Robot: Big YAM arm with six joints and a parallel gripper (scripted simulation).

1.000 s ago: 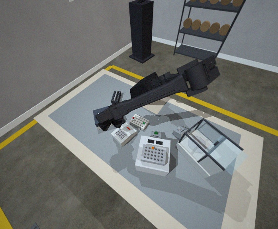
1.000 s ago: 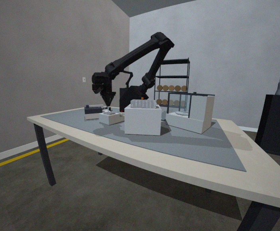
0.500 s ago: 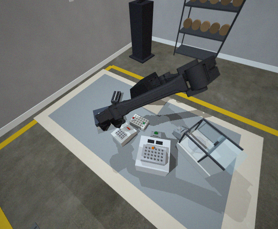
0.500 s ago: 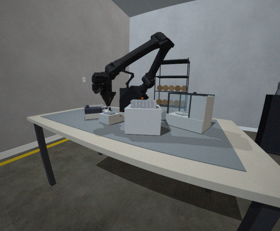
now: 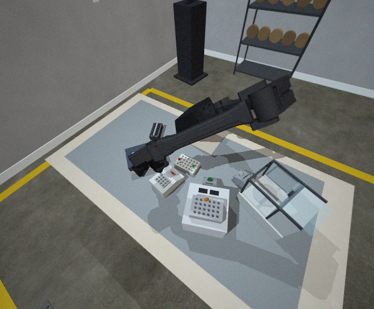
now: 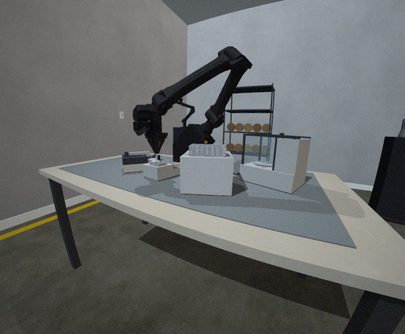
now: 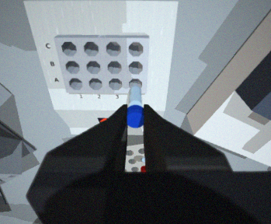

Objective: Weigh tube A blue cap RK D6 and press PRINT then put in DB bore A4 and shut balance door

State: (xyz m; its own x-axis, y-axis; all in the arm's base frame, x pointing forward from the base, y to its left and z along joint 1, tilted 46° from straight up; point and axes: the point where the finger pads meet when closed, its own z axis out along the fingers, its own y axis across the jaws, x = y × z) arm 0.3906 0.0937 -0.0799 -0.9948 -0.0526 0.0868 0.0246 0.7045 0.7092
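My gripper is now 90 mm above the dry block DB, 30 mm to the right of it and 10 mm past it. The rest, counted from my hand: spectrophotometer 180 mm to the right, 50 mm below, 20 mm behind; mixer block 300 mm to the left, 40 mm above; tube rack RK 160 mm behind, 100 mm below, 30 mm to the left.
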